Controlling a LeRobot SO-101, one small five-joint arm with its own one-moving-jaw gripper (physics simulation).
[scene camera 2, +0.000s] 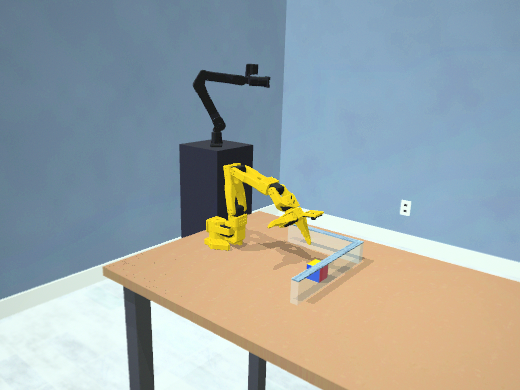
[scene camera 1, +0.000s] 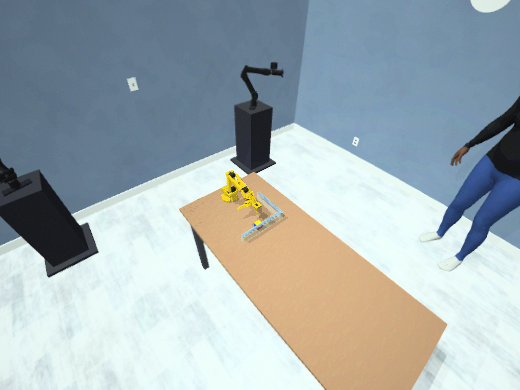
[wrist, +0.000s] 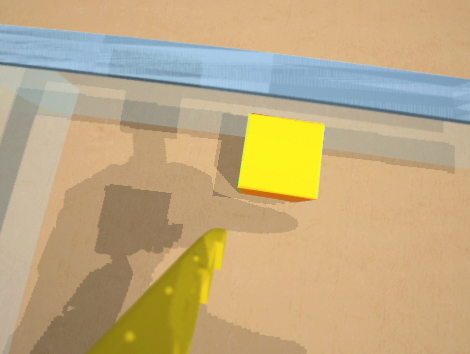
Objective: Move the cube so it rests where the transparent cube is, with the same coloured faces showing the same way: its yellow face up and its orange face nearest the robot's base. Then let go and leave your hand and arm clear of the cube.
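Pixels of known places: end effector, tool point: (scene camera 2: 308, 243) (scene camera 1: 256, 213) (wrist: 224, 244); arm's base, origin of the base link: (scene camera 2: 228, 245) (scene camera 1: 231, 199).
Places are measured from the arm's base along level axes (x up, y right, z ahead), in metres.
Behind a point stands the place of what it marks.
The cube (scene camera 1: 258, 224) {x 0.062, y 0.029, z 0.336 m} (scene camera 2: 316, 271) {x 0.057, y 0.082, z 0.353 m} (wrist: 282, 156) stands flat on the table, on the base side of a clear wall. Its yellow face is up. An orange sliver shows on its side nearest the base in the wrist view; a blue side and a red side show in scene camera 2. The transparent cube cannot be made out apart from the cube. My gripper (scene camera 1: 248, 210) {x 0.078, y -0.010, z 0.270 m} (scene camera 2: 289, 235) is fully open and empty, above the table and back toward the base from the cube, apart from it. In the wrist view one notched jaw (wrist: 172, 300) {x 0.101, y -0.018, z 0.262 m} shows, its tip short of the cube.
A clear wall with a blue top (scene camera 1: 270, 218) {x 0.060, y -0.061, z 0.344 m} (scene camera 2: 327, 260) {x 0.060, y 0.017, z 0.344 m} (wrist: 200, 62) {x 0.060, y -0.035, z 0.344 m} runs close past the cube's far side and turns a corner back toward the base. The wooden table (scene camera 1: 320, 280) {x 0.000, y -0.017, z 0.803 m} (scene camera 2: 400, 320) {x 0.000, y 0.063, z 0.556 m} carries the arm. A black arm on a pedestal (scene camera 1: 253, 135) (scene camera 2: 197, 190) stands behind.
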